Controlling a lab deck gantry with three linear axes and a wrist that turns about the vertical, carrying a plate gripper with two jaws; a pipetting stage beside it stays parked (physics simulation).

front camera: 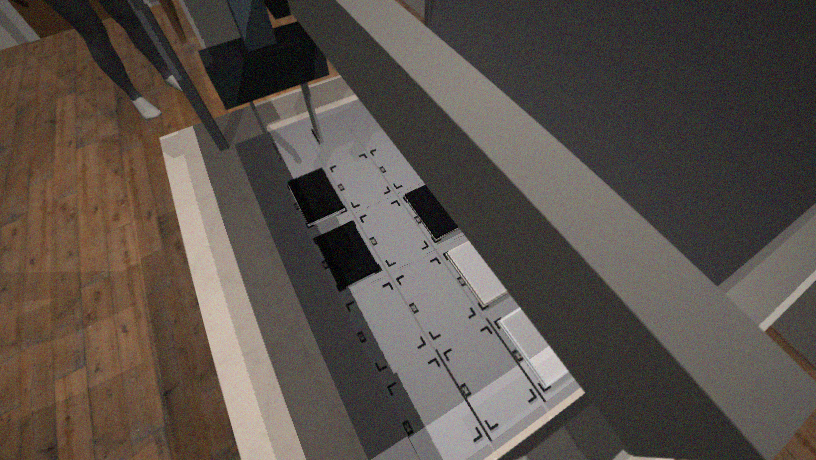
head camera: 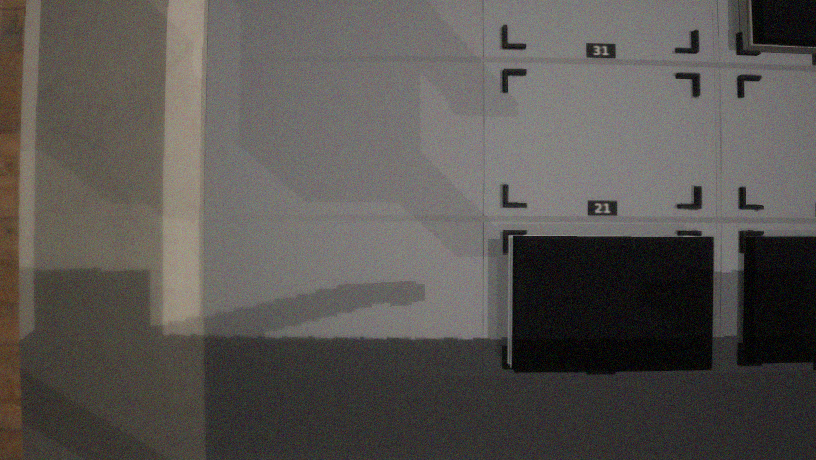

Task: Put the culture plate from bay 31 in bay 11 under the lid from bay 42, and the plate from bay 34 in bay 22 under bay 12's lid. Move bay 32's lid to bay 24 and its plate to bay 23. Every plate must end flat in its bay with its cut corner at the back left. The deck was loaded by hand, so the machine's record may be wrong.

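Places are measured from the robot's base along level axes (x right, y back, z down), in centimetres.
Where they show: gripper, fingertip midpoint: [front camera: 297, 145]; robot's base, origin of the base link: [front camera: 288, 186] [head camera: 506, 363].
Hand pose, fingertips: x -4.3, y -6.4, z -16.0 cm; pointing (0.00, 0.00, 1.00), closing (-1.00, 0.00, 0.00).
Note:
Each offset is from my fingertips to the top centre of the thing. "*": to the spot under its first point.
My gripper [front camera: 297, 145] hangs open and empty over the deck's far-left end in the front view; its jaws do not show in the head view. A black lid @[dz +14.3, dx +0.0, dy +0.0 cm] [front camera: 317, 195] [head camera: 611, 302] lies flat over bay 11, with a pale plate edge under its left side. A black piece @[dz +15.2, dx +0.0, dy -16.4 cm] [front camera: 347, 254] [head camera: 782, 300] lies in bay 12. Bay 31 @[* dz +16.0, dx -18.8, dy +0.0 cm] [head camera: 600, 22] shows no plate in its visible part. A black-topped piece @[dz +14.3, dx -21.4, dy -16.4 cm] [front camera: 431, 212] [head camera: 785, 22] with a pale rim is in bay 32. A white plate @[dz +13.1, dx -21.4, dy -49.2 cm] [front camera: 531, 348] in bay 34 is partly hidden. Cut corners cannot be made out; bay 42 is hidden.
Another white plate @[dz +14.6, dx -21.4, dy -32.8 cm] [front camera: 475, 274] lies in bay 33, partly behind the long grey beam [front camera: 514, 200], which crosses over the deck's back rows. A pale wall [head camera: 184, 171] edges the deck on the left. A person's legs [front camera: 108, 57] stand beyond the deck.

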